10 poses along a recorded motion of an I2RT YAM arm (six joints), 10 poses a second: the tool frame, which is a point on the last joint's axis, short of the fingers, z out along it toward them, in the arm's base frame.
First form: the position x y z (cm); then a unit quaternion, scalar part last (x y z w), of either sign.
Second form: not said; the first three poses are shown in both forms.
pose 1, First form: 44.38 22.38 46.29 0.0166 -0.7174 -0.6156 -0.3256
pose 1, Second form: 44.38 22.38 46.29 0.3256 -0.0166 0.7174 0.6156
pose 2, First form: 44.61 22.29 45.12 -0.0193 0.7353 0.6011 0.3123
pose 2, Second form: 44.61 22.29 45.12 0.3123 -0.0193 0.7353 0.6011
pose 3, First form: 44.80 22.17 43.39 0.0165 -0.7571 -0.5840 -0.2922
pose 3, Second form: 44.80 22.17 43.39 0.2922 -0.0165 0.7571 0.5840
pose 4, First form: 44.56 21.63 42.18 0.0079 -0.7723 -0.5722 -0.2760
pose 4, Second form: 44.56 21.63 42.18 0.2760 -0.0079 0.7723 0.5722
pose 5, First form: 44.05 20.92 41.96 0.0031 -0.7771 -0.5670 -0.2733
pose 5, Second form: 44.05 20.92 41.96 0.2733 -0.0031 0.7771 0.5670
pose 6, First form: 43.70 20.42 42.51 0.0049 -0.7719 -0.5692 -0.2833
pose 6, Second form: 43.70 20.42 42.51 0.2833 -0.0049 0.7719 0.5692
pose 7, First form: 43.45 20.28 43.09 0.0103 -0.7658 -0.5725 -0.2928
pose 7, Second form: 43.45 20.28 43.09 0.2928 -0.0103 0.7658 0.5725
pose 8, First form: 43.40 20.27 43.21 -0.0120 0.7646 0.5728 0.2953
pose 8, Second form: 43.40 20.27 43.21 0.2953 -0.0120 0.7646 0.5728
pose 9, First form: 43.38 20.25 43.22 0.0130 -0.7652 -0.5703 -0.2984
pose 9, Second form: 43.38 20.25 43.22 0.2984 -0.0130 0.7652 0.5703
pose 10, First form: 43.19 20.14 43.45 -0.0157 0.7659 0.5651 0.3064
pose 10, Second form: 43.19 20.14 43.45 0.3064 -0.0157 0.7659 0.5651
